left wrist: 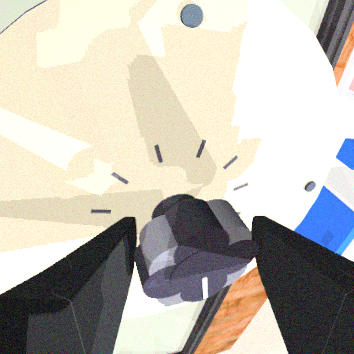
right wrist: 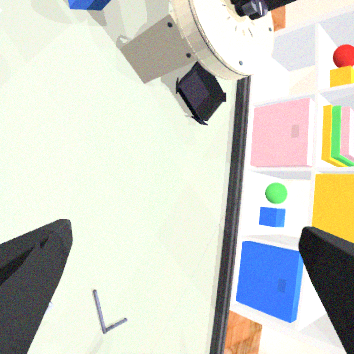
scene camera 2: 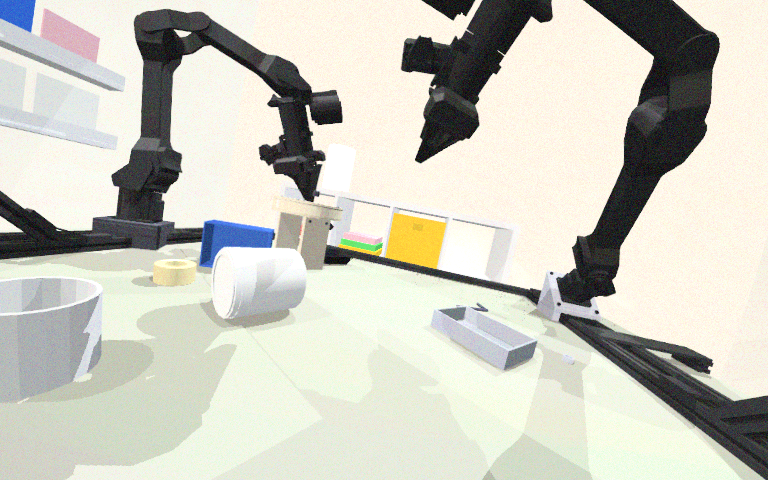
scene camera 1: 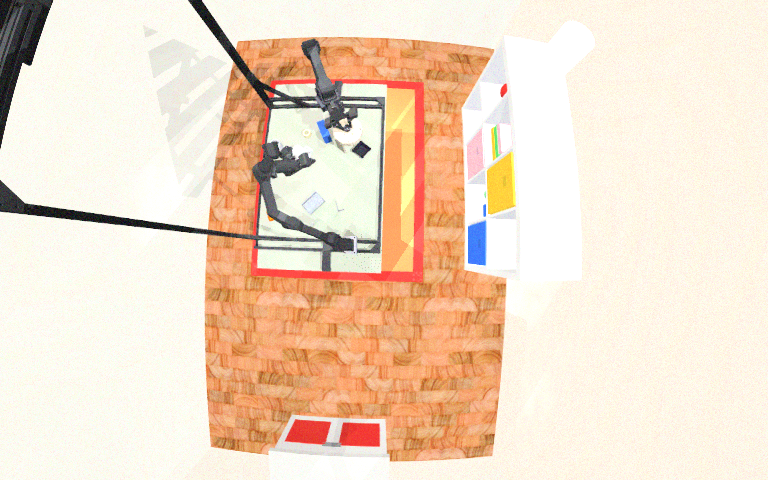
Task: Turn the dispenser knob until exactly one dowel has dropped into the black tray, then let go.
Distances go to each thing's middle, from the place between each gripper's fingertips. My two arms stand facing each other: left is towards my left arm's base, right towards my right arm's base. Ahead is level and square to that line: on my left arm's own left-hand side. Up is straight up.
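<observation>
From my right hand: grey tray [scene camera 2: 501, 345], 250 mm below, 80 mm behind, 130 mm to the right. White cylinder [scene camera 2: 245, 281], 230 mm below my right hand, 180 mm to the left, 90 mm behind. Cream dispenser [scene camera 2: 283, 204], 120 mm below my right hand, 210 mm ahead, 210 mm to the left. Dark lobed knob [left wrist: 191, 248], 110 mm below my right hand, 210 mm to the left, 210 mm ahead.
Left hand: 10 mm above the dark lobed knob. From my left hand: cream dispenser, 10 mm below; blue bin [scene camera 2: 217, 234], 120 mm below, 80 mm to the left, 150 mm behind; tape roll [scene camera 2: 170, 272], 140 mm below, 110 mm to the left, 260 mm behind.
</observation>
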